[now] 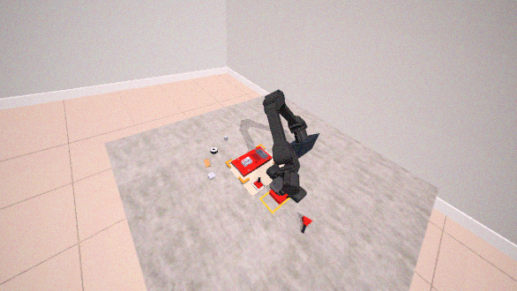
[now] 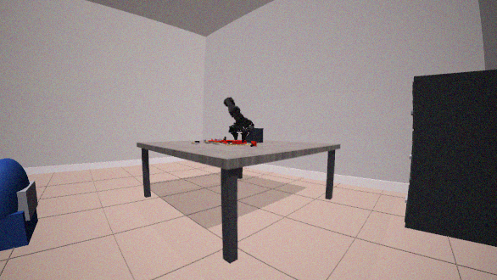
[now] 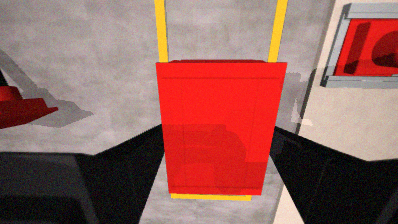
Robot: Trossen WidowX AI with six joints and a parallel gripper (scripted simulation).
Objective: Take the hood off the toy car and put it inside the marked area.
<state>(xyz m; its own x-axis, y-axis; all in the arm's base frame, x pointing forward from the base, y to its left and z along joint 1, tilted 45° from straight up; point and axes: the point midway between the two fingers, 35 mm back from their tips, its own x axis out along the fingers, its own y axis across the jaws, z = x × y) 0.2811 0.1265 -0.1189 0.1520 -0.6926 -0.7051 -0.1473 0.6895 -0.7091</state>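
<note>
My gripper tip is now 70 mm short of the holder, 90 mm to the left of it and 10 mm below it. The rest, counted from my gripper tip: wheel: 170 mm ahead, 390 mm to the right, 10 mm below; then red hood: right at my gripper tip.
</note>
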